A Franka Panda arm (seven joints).
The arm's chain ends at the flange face. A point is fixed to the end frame.
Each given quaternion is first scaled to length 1.
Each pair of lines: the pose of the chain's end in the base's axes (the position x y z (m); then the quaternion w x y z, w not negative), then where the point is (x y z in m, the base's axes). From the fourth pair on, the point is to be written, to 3 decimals.
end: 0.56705 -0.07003 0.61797 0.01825 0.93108 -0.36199 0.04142
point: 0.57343 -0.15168 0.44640
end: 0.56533 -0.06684 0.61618 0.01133 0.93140 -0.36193 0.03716
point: 0.57126 -0.14573 0.44331
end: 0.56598 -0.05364 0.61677 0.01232 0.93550 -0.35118 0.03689
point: 0.57342 -0.13279 0.44407
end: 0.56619 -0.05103 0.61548 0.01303 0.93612 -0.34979 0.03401
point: 0.573 -0.130 0.443
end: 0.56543 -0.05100 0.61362 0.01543 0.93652 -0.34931 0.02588
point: 0.569 -0.130 0.441
